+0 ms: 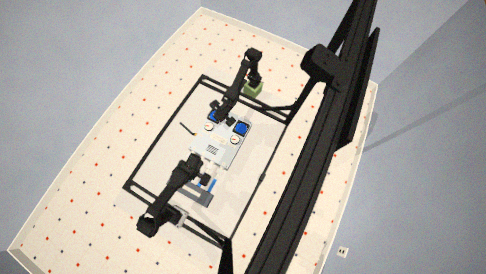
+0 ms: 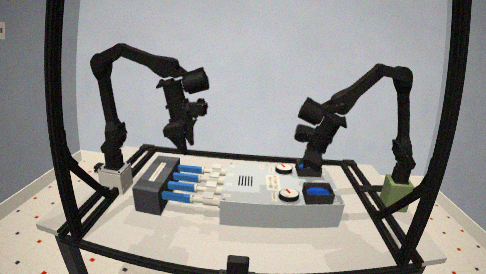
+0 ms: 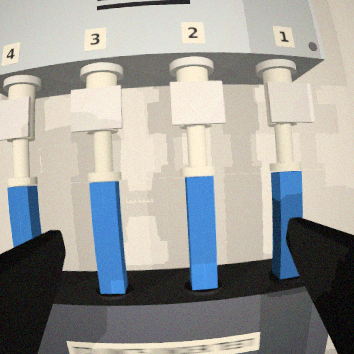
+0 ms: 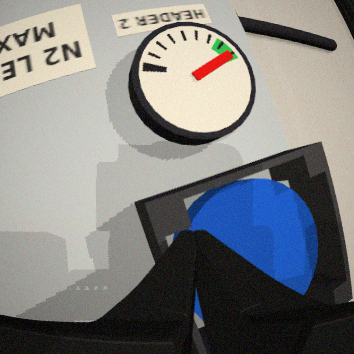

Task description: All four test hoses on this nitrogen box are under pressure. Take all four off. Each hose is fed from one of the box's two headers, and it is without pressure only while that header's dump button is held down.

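Frame: origin at the left arm's base, x ahead, y left, z up, level; metres.
Where they show: left gripper, between the fingertips: (image 2: 189,150) (image 3: 176,238); right gripper, between the fingertips: (image 2: 304,167) (image 4: 192,241); left arm's base, origin of its link: (image 1: 175,216) (image 2: 114,166); right arm's base, origin of its link: (image 1: 253,84) (image 2: 400,180).
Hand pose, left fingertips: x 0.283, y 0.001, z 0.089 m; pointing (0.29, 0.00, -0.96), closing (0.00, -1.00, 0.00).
Note:
Each offset is from my left fingertips to the centre of the thing. "spot": to the spot under its first point.
The pale grey box (image 1: 197,146) (image 2: 280,214) (image 3: 150,31) has four blue-sleeved hoses, hose 1 @[spot: dx -0.018, dy -0.102, dz -0.106 m] (image 2: 176,196) (image 3: 287,220), hose 2 @[spot: dx -0.020, dy -0.032, dz -0.111 m] (image 2: 181,187) (image 3: 201,225), hose 3 @[spot: dx -0.013, dy +0.046, dz -0.103 m] (image 3: 107,225) and hose 4 @[spot: dx -0.001, dy +0.114, dz -0.103 m] (image 3: 22,210), all on their numbered ports. My left gripper (image 2: 185,145) (image 3: 176,238) is open and empty above the hoses; its fingers appear across hoses 2 and 3. My right gripper (image 4: 192,241) is shut and empty, its tips over the edge of header 2's blue button @[dx +0.375, dy +0.114, dz -0.083 m] (image 4: 260,215). The header 2 gauge @[spot: dx +0.290, dy +0.108, dz -0.074 m] (image 1: 209,126) (image 4: 175,95) has its needle in green.
A dark block (image 1: 202,198) (image 2: 149,199) (image 3: 150,320) holds the hoses' far ends. A second blue button @[dx +0.378, dy -0.076, dz -0.083 m] (image 1: 241,128) (image 2: 319,191) and gauge @[spot: dx +0.294, dy -0.081, dz -0.074 m] (image 1: 235,139) (image 2: 288,195) are on the box. A black rod @[spot: dx +0.230, dy +0.258, dz -0.155 m] (image 1: 187,128) (image 4: 290,33) lies beside it. A black frame (image 1: 162,132) surrounds the work area.

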